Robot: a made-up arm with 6 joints. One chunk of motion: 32 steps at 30 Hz.
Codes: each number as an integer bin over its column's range. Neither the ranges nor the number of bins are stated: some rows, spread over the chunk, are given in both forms.
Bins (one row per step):
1: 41 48 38 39 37 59
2: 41 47 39 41 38 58
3: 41 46 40 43 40 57
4: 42 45 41 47 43 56
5: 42 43 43 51 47 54
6: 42 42 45 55 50 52
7: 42 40 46 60 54 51
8: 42 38 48 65 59 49
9: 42 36 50 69 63 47
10: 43 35 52 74 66 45
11: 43 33 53 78 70 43
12: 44 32 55 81 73 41
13: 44 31 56 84 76 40
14: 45 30 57 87 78 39
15: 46 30 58 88 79 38
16: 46 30 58 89 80 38
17: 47 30 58 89 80 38
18: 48 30 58 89 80 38
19: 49 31 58 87 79 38
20: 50 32 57 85 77 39
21: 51 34 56 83 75 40
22: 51 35 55 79 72 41
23: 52 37 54 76 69 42
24: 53 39 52 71 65 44
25: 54 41 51 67 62 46
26: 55 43 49 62 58 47
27: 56 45 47 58 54 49
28: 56 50 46 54 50 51
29: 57 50 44 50 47 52
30: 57 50 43 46 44 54
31: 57 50 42 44 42 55
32: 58 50 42 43 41 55
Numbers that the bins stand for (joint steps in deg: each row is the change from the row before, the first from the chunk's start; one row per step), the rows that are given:
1: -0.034 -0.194 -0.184 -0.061 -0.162 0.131
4: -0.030 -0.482 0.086 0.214 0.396 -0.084
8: -0.030 -1.154 0.715 0.832 1.883 -0.586
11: -0.026 -1.633 1.165 1.279 2.905 -1.016
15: -0.014 -1.921 1.614 1.622 3.741 -1.375
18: -0.006 -1.921 1.614 1.657 3.834 -1.375
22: 0.006 -1.441 1.344 1.313 3.091 -1.160
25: 0.018 -0.866 0.985 0.901 2.162 -0.801
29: 0.030 -0.002 0.356 0.317 0.768 -0.371
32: 0.034 -0.002 0.176 0.077 0.210 -0.156
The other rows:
2: -0.034 -0.290 -0.094 0.008 -0.069 0.060
3: -0.034 -0.386 -0.004 0.077 0.117 -0.012
5: -0.030 -0.674 0.266 0.352 0.768 -0.227
6: -0.030 -0.770 0.445 0.489 1.046 -0.371
7: -0.030 -0.962 0.535 0.661 1.418 -0.442
9: -0.030 -1.345 0.895 0.970 2.255 -0.729
10: -0.026 -1.441 1.075 1.141 2.533 -0.873
12: -0.022 -1.729 1.344 1.382 3.184 -1.160
13: -0.022 -1.825 1.434 1.485 3.463 -1.231
14: -0.018 -1.921 1.524 1.588 3.648 -1.303
16: -0.014 -1.921 1.614 1.657 3.834 -1.375
17: -0.010 -1.921 1.614 1.657 3.834 -1.375
19: -0.002 -1.825 1.614 1.588 3.741 -1.375
20: 0.002 -1.729 1.524 1.519 3.556 -1.303
21: 0.006 -1.537 1.434 1.451 3.370 -1.231
23: 0.010 -1.249 1.255 1.210 2.812 -1.088
24: 0.014 -1.058 1.075 1.038 2.440 -0.944
26: 0.022 -0.674 0.805 0.729 1.790 -0.729
27: 0.026 -0.482 0.625 0.592 1.418 -0.586
28: 0.026 -0.002 0.535 0.455 1.046 -0.442
30: 0.030 -0.002 0.266 0.180 0.489 -0.227
31: 0.030 -0.002 0.176 0.111 0.303 -0.156

